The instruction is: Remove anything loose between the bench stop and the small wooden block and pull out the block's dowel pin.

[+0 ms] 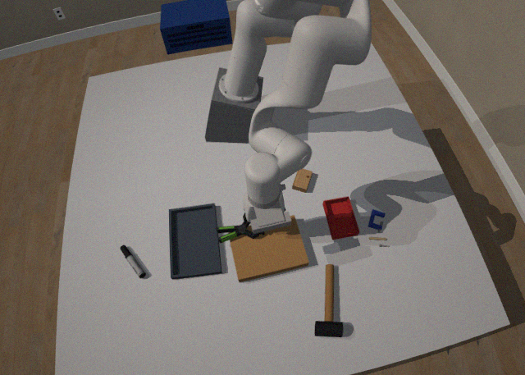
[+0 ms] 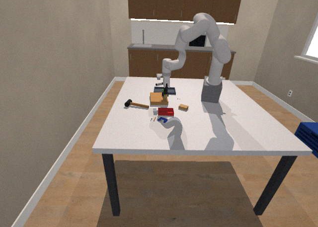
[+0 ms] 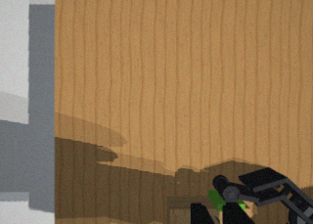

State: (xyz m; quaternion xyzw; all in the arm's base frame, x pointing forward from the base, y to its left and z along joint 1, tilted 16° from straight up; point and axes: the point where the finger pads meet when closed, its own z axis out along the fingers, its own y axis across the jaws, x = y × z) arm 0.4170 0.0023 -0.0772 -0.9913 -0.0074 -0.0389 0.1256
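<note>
My gripper is now 2 cm above the dowel pin. Round my hand: red box 2 cm ahead, 23 cm to the left, 7 cm below; then grey tray 2 cm behind, 21 cm to the right, 7 cm below; then small wooden block 4 cm below.
</note>
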